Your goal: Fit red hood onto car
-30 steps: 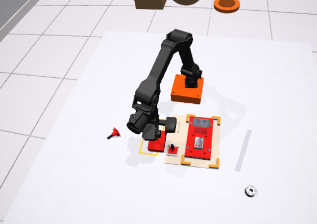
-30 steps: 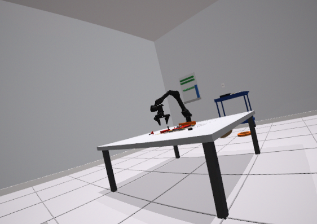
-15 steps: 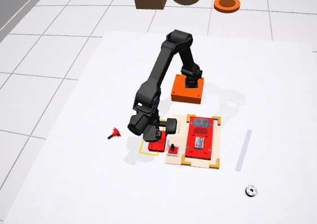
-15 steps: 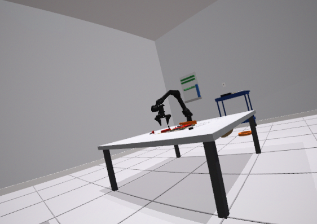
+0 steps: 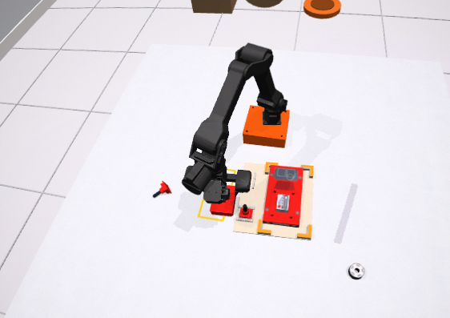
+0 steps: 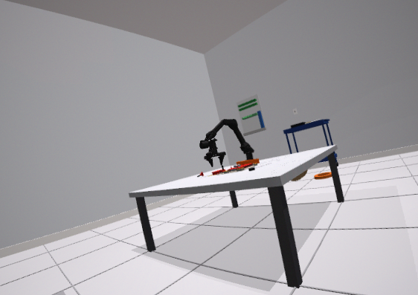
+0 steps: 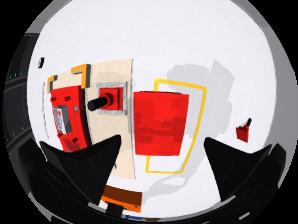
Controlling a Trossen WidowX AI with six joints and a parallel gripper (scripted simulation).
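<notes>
Right now the red hood is 5 cm below my gripper tip. The rest, counted from my gripper tip: grey strip 4 cm ahead, 38 cm to the left, 6 cm below; grey engine block 2 cm ahead, 19 cm to the left, 4 cm below.
</notes>
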